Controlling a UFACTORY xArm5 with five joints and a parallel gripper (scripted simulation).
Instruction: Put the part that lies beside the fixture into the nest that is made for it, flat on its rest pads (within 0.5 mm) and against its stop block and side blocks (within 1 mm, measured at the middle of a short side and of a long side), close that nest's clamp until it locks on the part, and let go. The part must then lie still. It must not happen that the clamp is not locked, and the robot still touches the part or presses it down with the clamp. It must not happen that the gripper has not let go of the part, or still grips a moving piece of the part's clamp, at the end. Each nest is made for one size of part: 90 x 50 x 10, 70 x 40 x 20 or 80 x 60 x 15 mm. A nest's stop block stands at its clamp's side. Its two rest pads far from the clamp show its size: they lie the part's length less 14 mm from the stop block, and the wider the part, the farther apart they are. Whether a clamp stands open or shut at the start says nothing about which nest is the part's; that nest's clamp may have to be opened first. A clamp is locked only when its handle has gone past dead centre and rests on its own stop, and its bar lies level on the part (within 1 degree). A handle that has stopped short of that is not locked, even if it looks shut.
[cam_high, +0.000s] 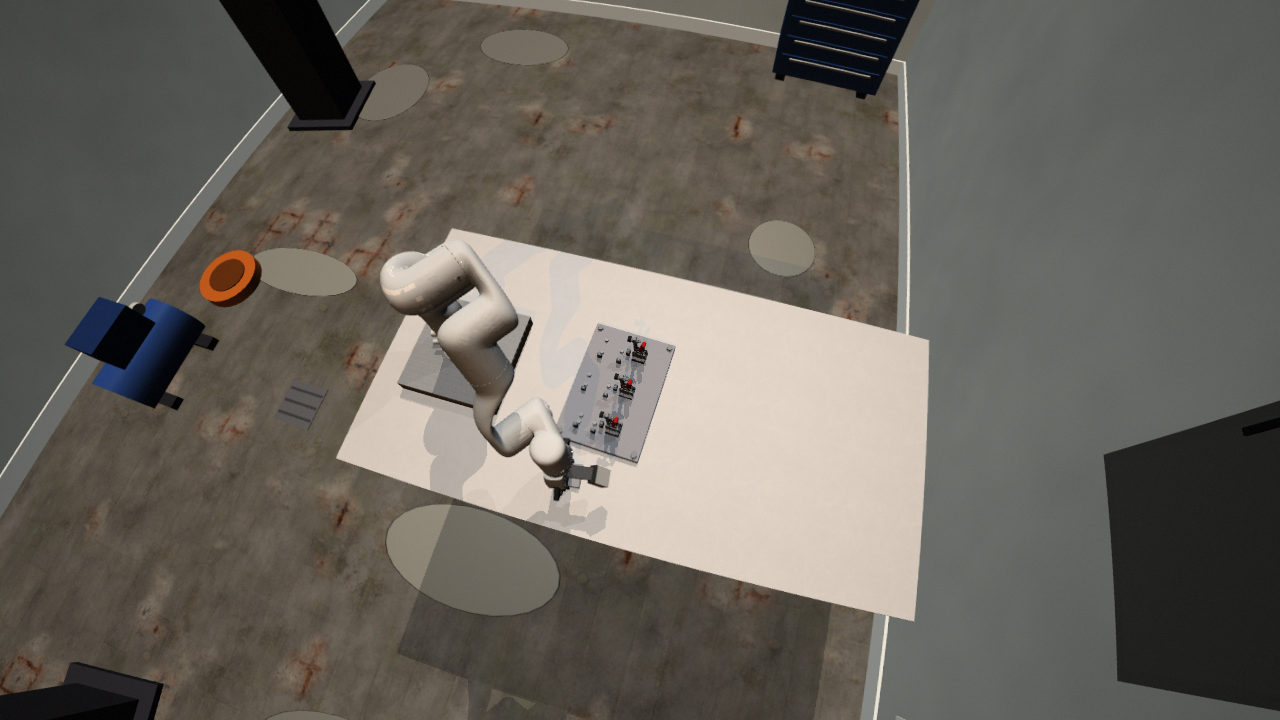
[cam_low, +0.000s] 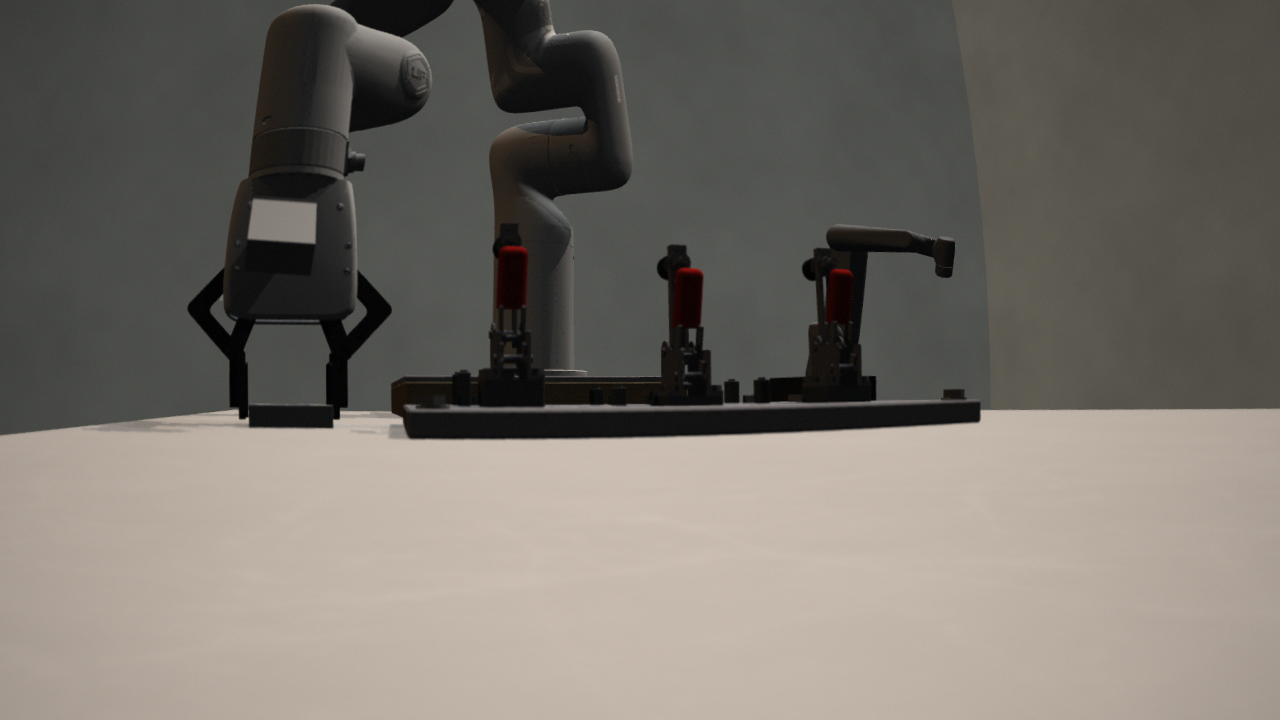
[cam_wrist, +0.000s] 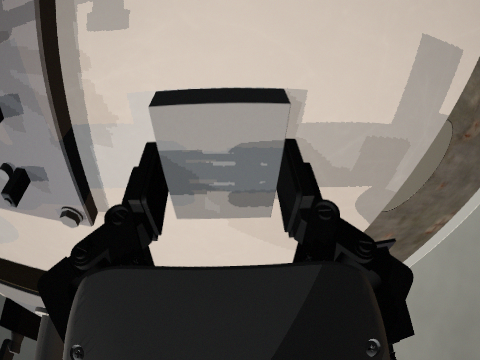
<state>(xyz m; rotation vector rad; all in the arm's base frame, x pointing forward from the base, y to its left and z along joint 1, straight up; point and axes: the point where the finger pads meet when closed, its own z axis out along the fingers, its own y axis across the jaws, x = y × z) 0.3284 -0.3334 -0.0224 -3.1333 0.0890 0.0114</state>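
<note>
Now: the part 10 mm below my hand. From my hand the other things lie so: grey fixture plate 110 mm ahead, 240 mm to the left, 10 mm below.
</note>
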